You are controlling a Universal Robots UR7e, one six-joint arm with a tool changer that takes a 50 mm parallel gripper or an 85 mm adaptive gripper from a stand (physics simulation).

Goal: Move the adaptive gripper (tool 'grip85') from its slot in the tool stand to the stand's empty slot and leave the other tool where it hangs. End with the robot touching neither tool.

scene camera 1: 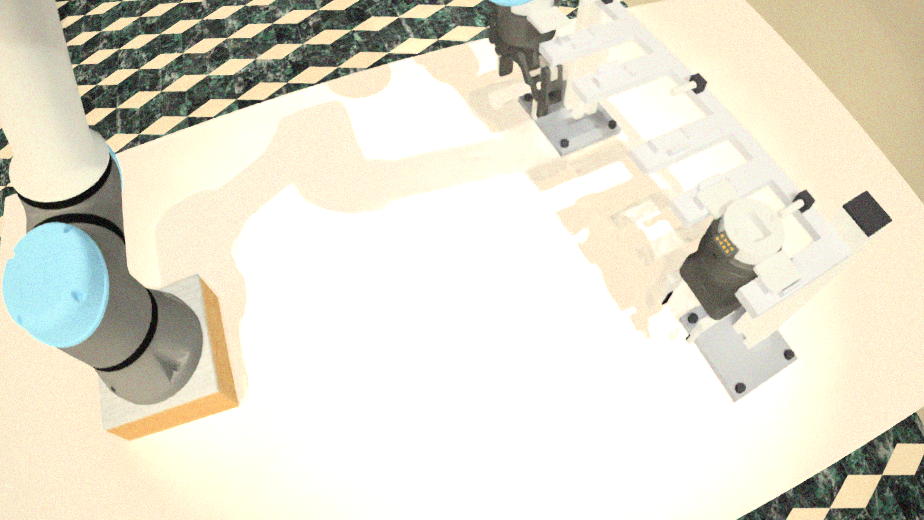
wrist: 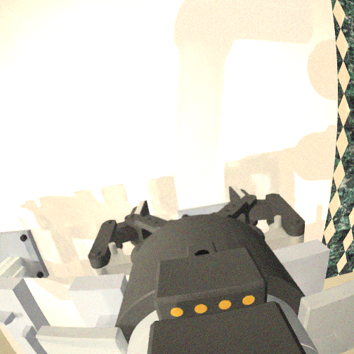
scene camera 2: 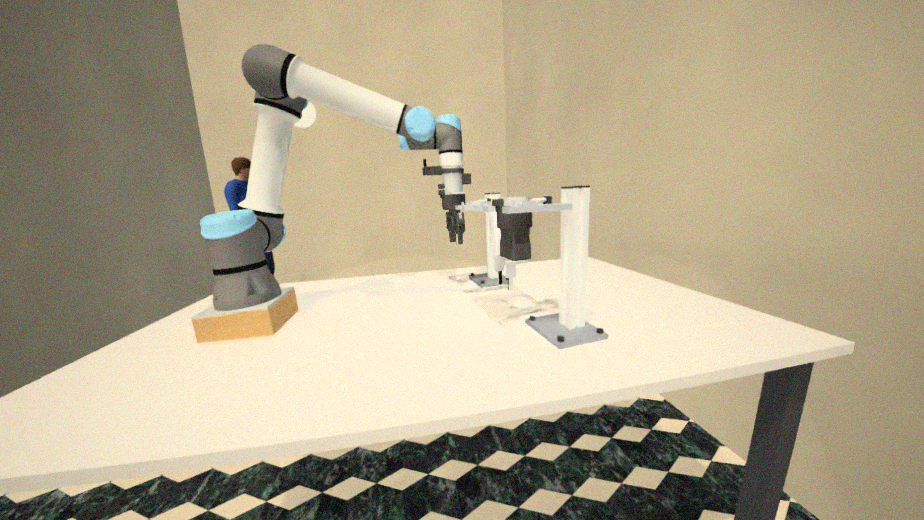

Observation:
In view: a parallel gripper (scene camera 1: 744,241), an adaptive gripper (scene camera 2: 455,221) and a tool stand (scene camera 1: 744,350).
The parallel gripper is seen too in scene camera 2 (scene camera 2: 515,245). The adaptive gripper also shows in the wrist view (wrist: 205,263). The tool stand shows as well in scene camera 2 (scene camera 2: 568,328). The wrist view misses the parallel gripper: it is out of frame.

